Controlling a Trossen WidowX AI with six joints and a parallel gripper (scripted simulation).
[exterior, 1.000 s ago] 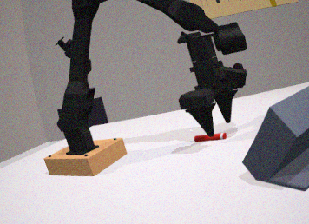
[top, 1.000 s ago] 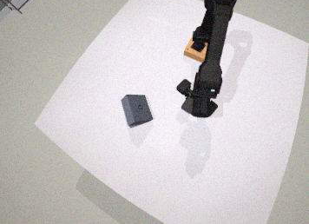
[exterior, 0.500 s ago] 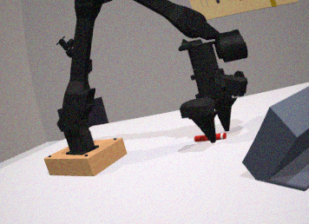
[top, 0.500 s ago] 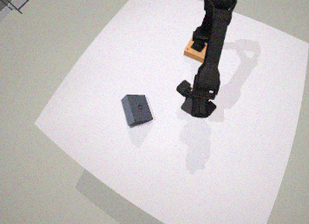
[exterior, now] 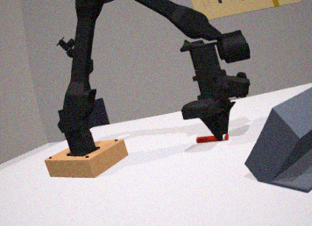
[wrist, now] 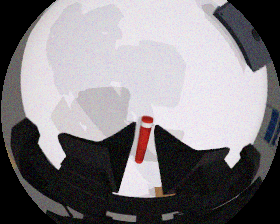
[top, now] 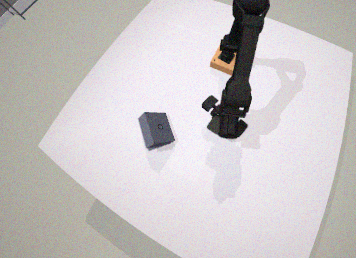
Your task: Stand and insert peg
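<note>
The red peg lies 10 mm behind my gripper tip. The rest, counted from my gripper tip: grey sloped panel: 190 mm ahead, 190 mm to the right, 40 mm above.
</note>
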